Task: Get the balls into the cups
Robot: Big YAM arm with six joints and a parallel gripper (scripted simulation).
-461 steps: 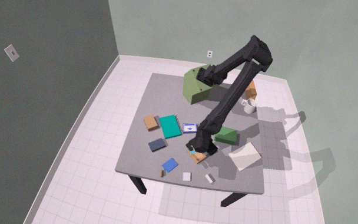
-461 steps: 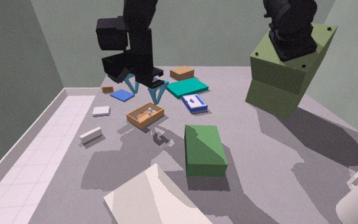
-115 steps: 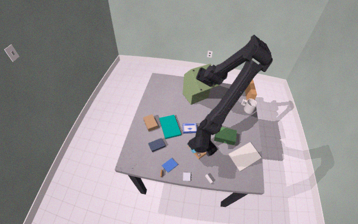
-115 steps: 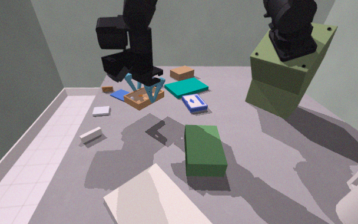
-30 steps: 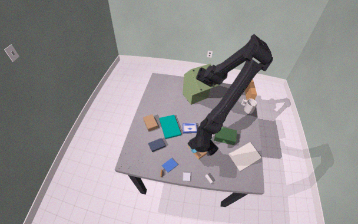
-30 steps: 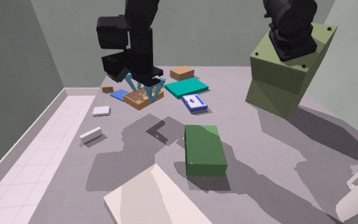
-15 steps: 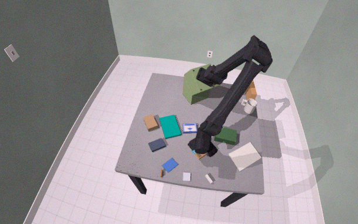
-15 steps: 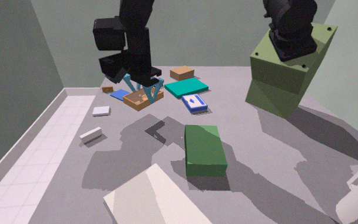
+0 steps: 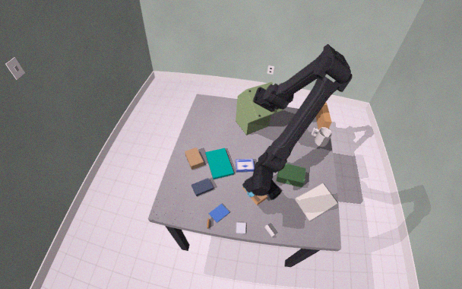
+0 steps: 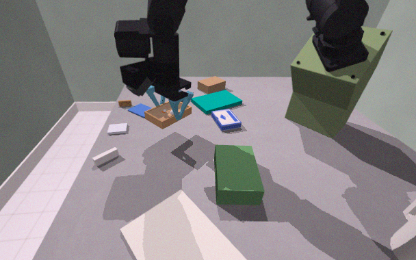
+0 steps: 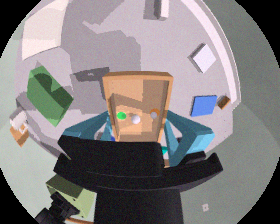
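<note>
Right now my hand is 1 cm above the wooden puzzle. The rest, counted from my hand: teal slab (12 cm behind, 23 cm to the right, 7 cm below); then green block (19 cm behind, 14 cm to the left, 6 cm below); then blue tile (13 cm ahead, 12 cm to the right, 8 cm below).
</note>
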